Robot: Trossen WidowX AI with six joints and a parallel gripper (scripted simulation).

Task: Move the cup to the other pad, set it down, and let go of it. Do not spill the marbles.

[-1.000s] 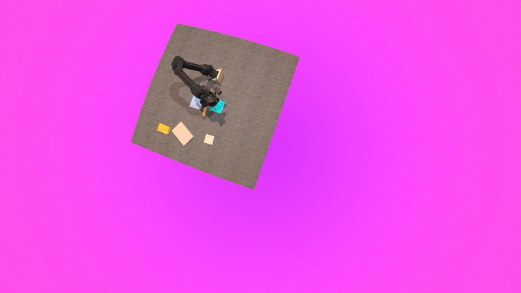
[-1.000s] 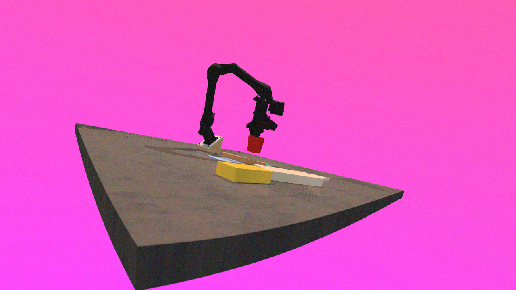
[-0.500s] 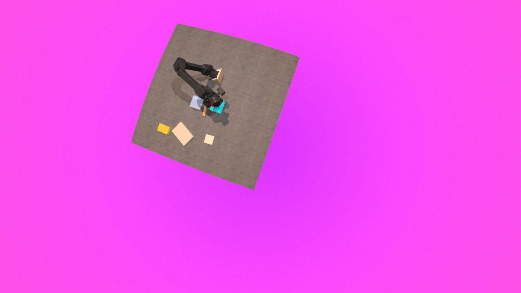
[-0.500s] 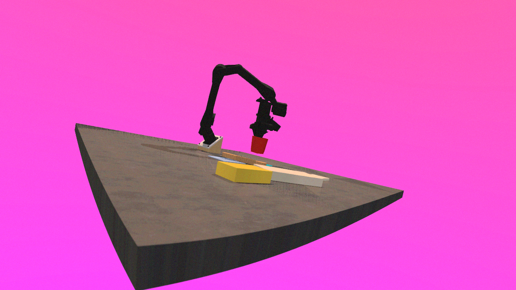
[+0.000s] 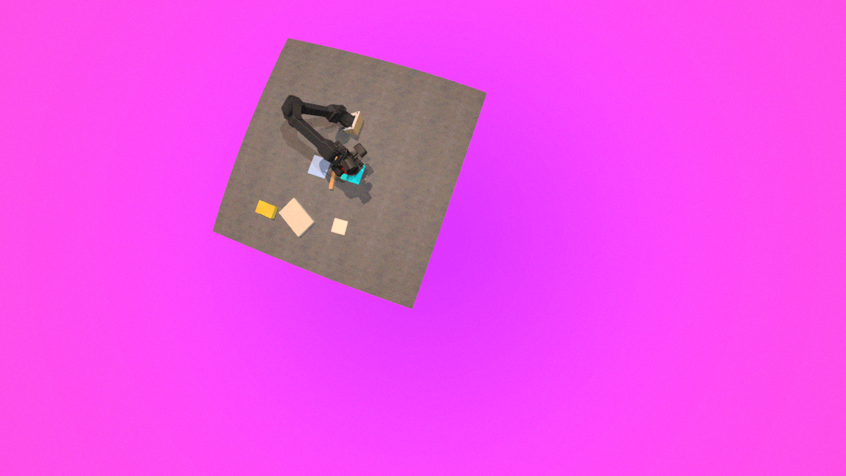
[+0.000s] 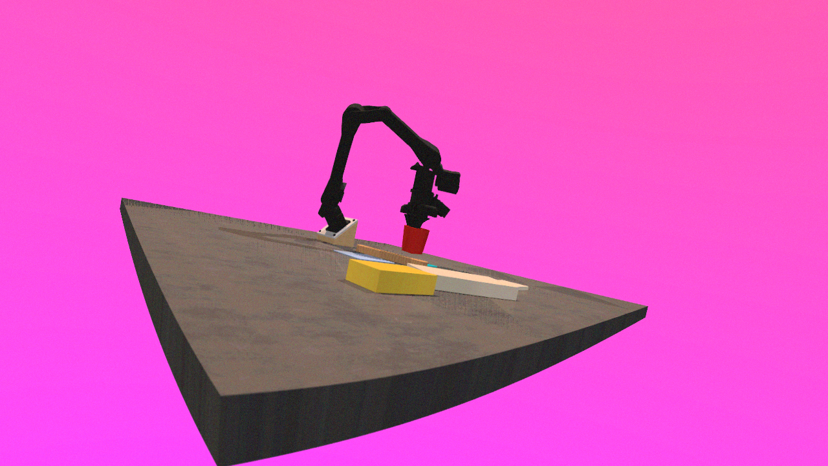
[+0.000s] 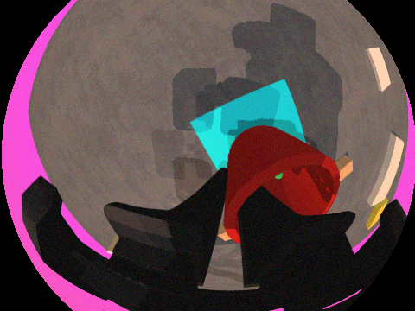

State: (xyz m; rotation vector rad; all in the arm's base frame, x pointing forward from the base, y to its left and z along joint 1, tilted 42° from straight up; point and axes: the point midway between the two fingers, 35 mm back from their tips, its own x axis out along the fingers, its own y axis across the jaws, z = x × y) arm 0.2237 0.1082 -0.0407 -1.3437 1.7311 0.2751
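Right now my gripper tip is 3 cm short of the green marble, 3 cm to the left of it and 2 cm above it. The rest, counted from my gripper tip: cyan pad 3 cm ahead, 2 cm to the right, 7 cm below; then orange bar 4 cm ahead, 12 cm to the right, 6 cm below; then red cup 3 cm ahead, 2 cm to the right.
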